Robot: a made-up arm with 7 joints. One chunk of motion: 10 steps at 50 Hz.
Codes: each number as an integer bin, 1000 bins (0 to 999) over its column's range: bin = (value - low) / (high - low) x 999, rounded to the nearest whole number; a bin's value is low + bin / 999 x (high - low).
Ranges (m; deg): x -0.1..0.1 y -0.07..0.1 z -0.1..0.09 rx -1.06..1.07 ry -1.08..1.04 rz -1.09..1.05
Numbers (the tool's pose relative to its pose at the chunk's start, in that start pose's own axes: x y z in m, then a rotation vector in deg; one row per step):
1: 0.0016 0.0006 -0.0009 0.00 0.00 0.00
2: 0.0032 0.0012 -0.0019 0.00 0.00 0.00
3: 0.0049 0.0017 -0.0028 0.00 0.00 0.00
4: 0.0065 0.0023 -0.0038 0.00 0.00 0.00
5: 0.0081 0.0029 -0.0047 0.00 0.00 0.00
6: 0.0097 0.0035 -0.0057 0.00 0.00 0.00
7: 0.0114 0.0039 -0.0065 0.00 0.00 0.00
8: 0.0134 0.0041 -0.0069 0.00 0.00 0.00
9: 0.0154 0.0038 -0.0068 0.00 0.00 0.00
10: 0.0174 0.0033 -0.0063 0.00 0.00 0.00
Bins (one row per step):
1: 507 415 521 497 509 509
2: 515 418 516 497 509 509
3: 524 421 511 497 509 509
4: 532 425 506 497 509 509
5: 540 428 501 497 509 509
6: 548 432 496 497 509 509
7: 556 434 492 497 509 509
8: 566 435 490 497 509 509
9: 576 434 490 497 509 509
10: 586 431 493 497 509 509

